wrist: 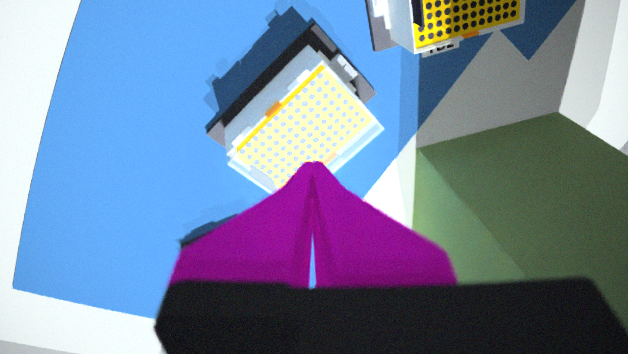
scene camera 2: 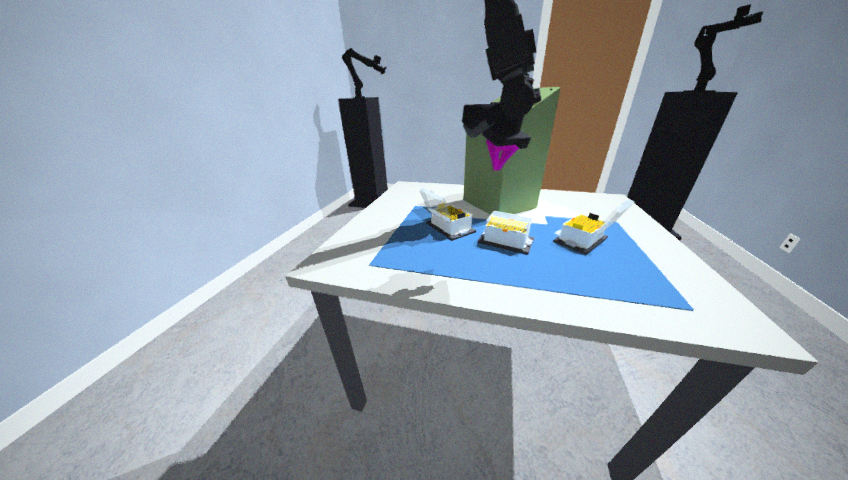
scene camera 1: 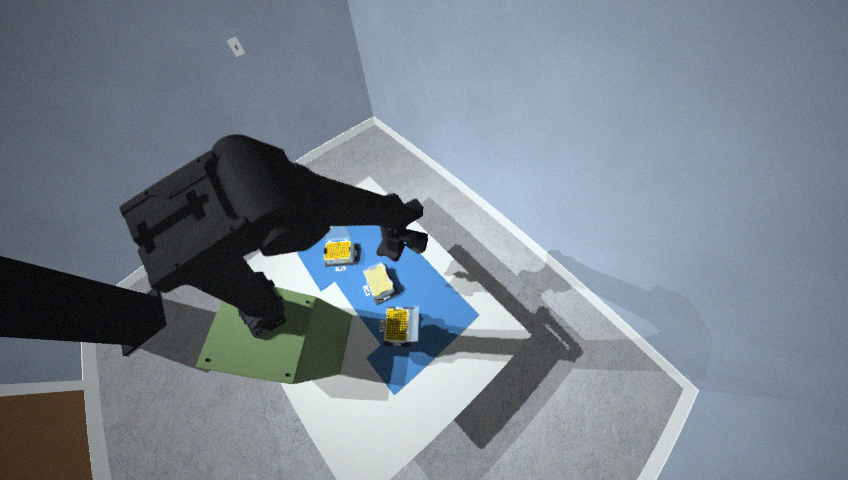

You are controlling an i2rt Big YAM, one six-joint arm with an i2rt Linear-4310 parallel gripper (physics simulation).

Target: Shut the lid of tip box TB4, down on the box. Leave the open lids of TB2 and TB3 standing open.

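Frame: origin at the arm's base, x down, y ahead, z right, level; centimetres.
Seen in the pictures: gripper, fingertip midpoint: (wrist: 312,176) (scene camera 2: 496,170) (scene camera 1: 394,260); arm's base, origin of the base link: (scene camera 1: 261,310).
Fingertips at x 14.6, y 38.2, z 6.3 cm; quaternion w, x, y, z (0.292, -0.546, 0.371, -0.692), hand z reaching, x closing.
Note:
Offsets run from my fingertips to a thing's top centre. "*": to the spot under its first point. Level surfaces: height alone.
The middle box, TB4 @[dx +16.6, dy -9.0, dz -5.7 cm] (scene camera 1: 379,281) (scene camera 2: 507,233) (wrist: 300,122), has its clear lid lying flat across its top, over the yellow rack; I cannot tell whether it is fully seated. TB2 @[dx +16.9, dy -13.1, dz +13.6 cm] (scene camera 1: 396,324) (scene camera 2: 451,222) (wrist: 462,25), on the left in the scene camera 2 view, has its lid @[dx +9.0, dy -8.2, dz +18.1 cm] (scene camera 1: 414,324) (scene camera 2: 432,199) standing open. TB3 (scene camera 1: 339,251) (scene camera 2: 581,233), on the right there, has its lid @[* dx +11.8, dy -5.9, dz -33.1 cm] (scene camera 2: 618,215) standing open. My gripper (scene camera 2: 497,168) (wrist: 312,176) is shut and empty, with magenta fingers. It hangs clear above TB4, and its tips overlap the box's near corner in the wrist view.
The boxes stand on a blue mat @[dx +24.4 cm] (scene camera 1: 443,309) (scene camera 2: 535,276) (wrist: 125,150) on the white table @[dx +24.6 cm] (scene camera 1: 333,440) (scene camera 2: 708,321). The green pedestal (scene camera 1: 249,350) (scene camera 2: 517,178) (wrist: 450,220) stands at its back edge. Two black stands (scene camera 2: 360,148) (scene camera 2: 678,154) with small arms stand farther back.

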